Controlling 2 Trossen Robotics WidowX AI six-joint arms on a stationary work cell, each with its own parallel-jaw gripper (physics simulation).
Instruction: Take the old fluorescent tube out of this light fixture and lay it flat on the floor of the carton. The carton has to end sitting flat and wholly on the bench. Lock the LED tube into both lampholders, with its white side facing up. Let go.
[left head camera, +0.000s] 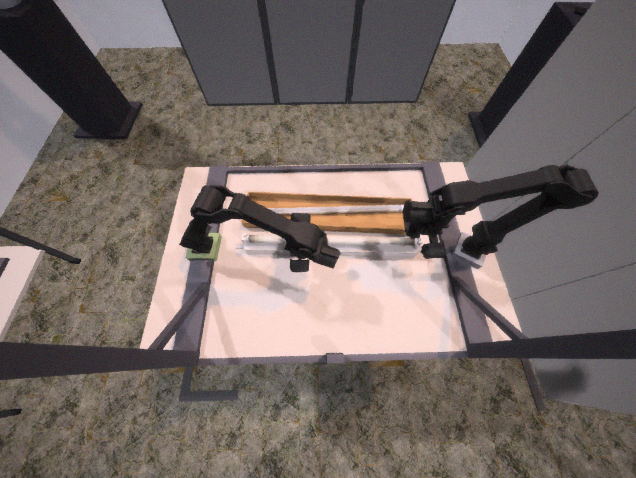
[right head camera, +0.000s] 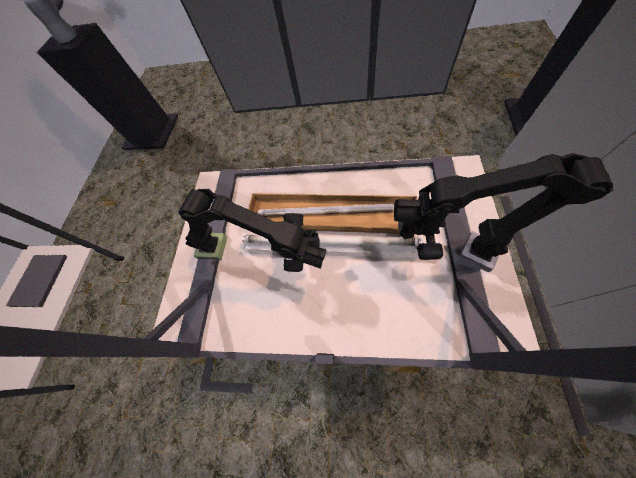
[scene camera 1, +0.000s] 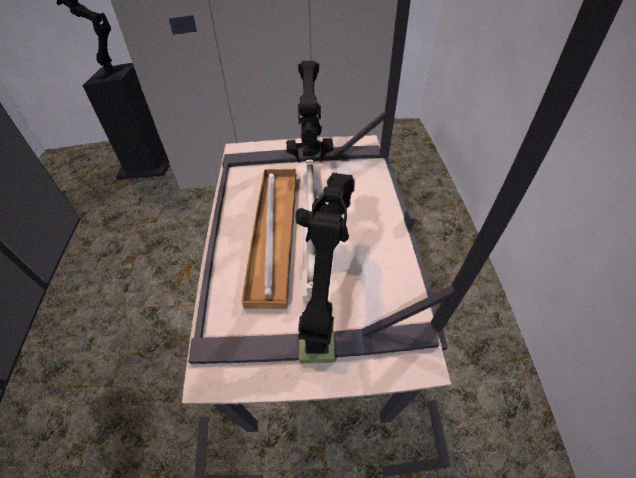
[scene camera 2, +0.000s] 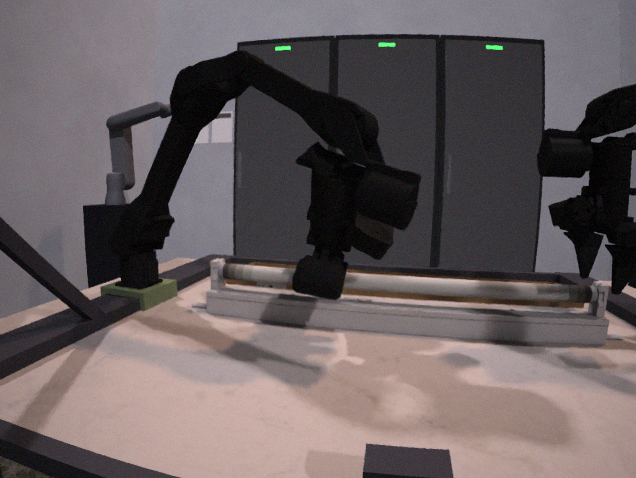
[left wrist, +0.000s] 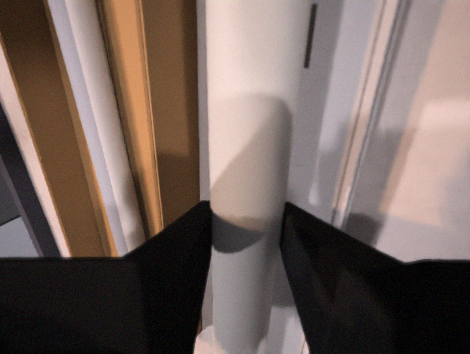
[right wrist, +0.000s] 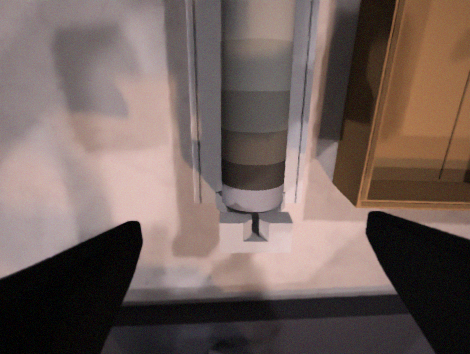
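The old fluorescent tube (scene camera 2: 437, 286) (left wrist: 250, 150) (right wrist: 255, 110) lies between the two lampholders of the white fixture (scene camera 2: 411, 321), dark bands at its ends. My left gripper (left wrist: 244, 212) (scene camera 2: 319, 280) is shut on this tube, left of its middle in scene camera 2. My right gripper (right wrist: 253, 227) is open and empty, above the tube's right end and its slotted lampholder (right wrist: 230, 240). The LED tube (scene camera 1: 269, 231) (left head camera: 354, 208) lies lengthwise in the open brown carton (scene camera 1: 264, 304) (right wrist: 350, 150); the left wrist view shows its bluish and white sides. The carton sits flat on the bench.
The carton stands close behind the fixture, alongside it. A dark frame (scene camera 1: 246, 349) borders the bench (scene camera 1: 241, 380), with slanting braces (scene camera 1: 408, 310) near the arm bases. The left arm stands on a green block (scene camera 2: 159, 295), the right arm on a pale block.
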